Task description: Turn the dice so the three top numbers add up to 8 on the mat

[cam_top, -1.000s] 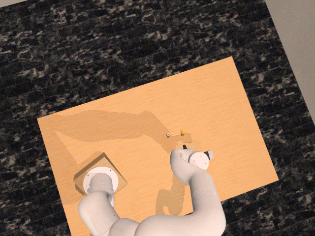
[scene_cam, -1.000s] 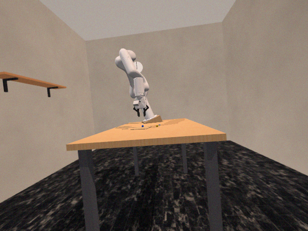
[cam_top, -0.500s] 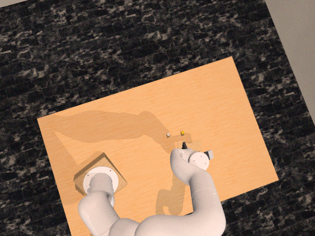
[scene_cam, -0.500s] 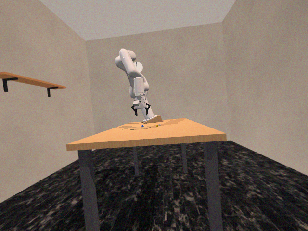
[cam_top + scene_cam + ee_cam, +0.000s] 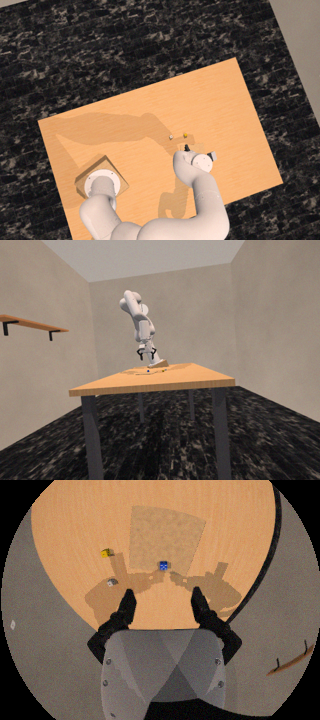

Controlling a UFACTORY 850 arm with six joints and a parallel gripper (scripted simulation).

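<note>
Right now the yellow die is 130 mm to the left of my hand, 110 mm below it and 20 mm ahead of it. Round my hand: white die 140 mm to the left, 110 mm below, 60 mm behind; then tan mat 110 mm below, 50 mm ahead; then blue die 100 mm below.
</note>
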